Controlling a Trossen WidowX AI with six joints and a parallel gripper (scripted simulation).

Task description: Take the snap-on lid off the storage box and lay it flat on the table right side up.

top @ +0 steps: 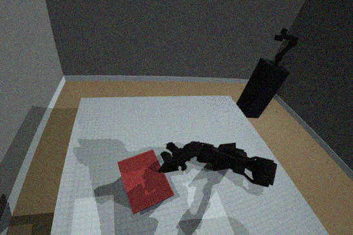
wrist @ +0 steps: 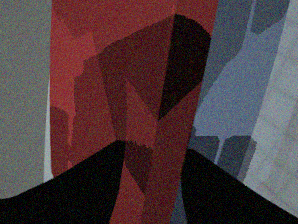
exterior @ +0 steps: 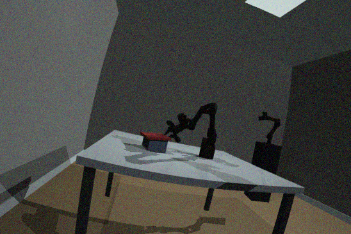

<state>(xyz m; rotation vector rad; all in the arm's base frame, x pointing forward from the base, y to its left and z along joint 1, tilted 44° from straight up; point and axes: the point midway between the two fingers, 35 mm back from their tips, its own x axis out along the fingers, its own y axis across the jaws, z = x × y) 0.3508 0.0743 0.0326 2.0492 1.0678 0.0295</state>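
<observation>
Right now the red lid is 7 cm ahead of my gripper tip and 3 cm to the left of it. From my gripper tip the other things lie so: storage box: 7 cm ahead, 6 cm below, 2 cm to the left.
</observation>
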